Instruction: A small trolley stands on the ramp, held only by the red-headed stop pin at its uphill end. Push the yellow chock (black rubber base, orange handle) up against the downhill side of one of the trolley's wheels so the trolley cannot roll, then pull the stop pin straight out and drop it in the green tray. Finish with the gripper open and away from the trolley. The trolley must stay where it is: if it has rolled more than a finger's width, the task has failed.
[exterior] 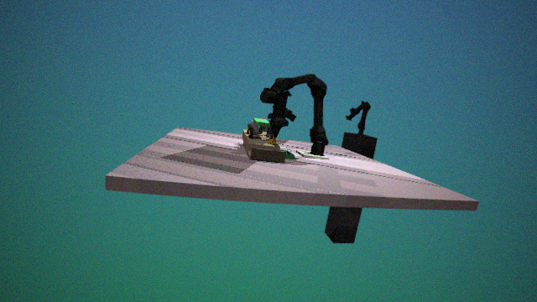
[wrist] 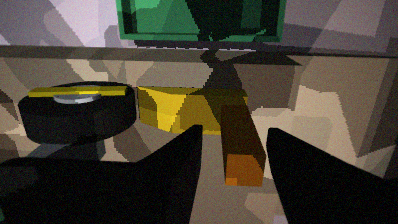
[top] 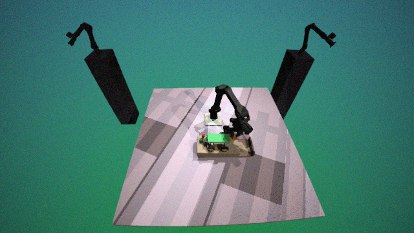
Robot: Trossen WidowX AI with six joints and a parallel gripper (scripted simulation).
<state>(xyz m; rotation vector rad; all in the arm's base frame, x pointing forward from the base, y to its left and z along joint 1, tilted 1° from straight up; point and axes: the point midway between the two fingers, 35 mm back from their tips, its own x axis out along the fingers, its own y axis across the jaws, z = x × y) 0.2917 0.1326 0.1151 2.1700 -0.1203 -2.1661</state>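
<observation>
Right now the yellow chock is 2 cm to the right of my gripper tip and 1 cm below it. From my gripper tip the other things lie so: green-topped trolley (5 cm ahead, 13 cm to the right, 2 cm above); then raised end wall (5 cm ahead, 14 cm to the left, 7 cm below); then tan ramp (5 cm ahead, 12 cm to the right, 5 cm below).
</observation>
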